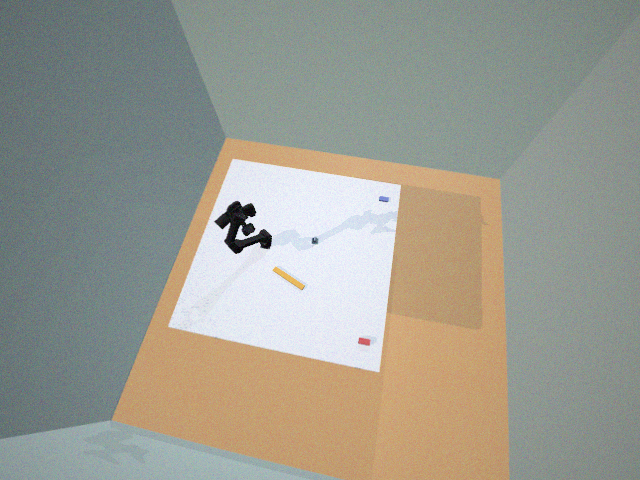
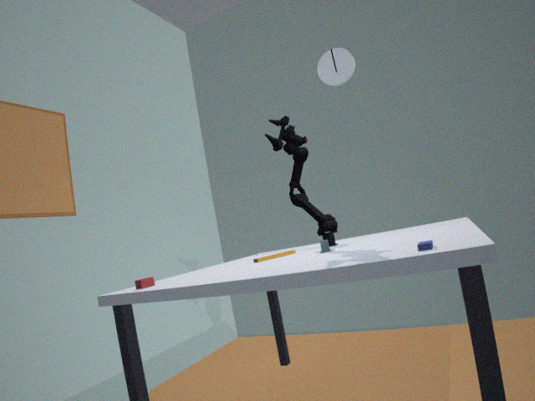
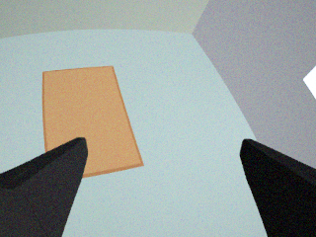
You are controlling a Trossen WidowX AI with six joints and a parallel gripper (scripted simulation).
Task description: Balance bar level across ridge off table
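Right now the bar is 65 cm below my gripper tip, 12 cm ahead of it and 3 cm to the right of it. Also, from my gripper tip: blue block (68 cm to the left, 65 cm below, 65 cm ahead); then red block (65 cm ahead, 64 cm below, 32 cm to the right).
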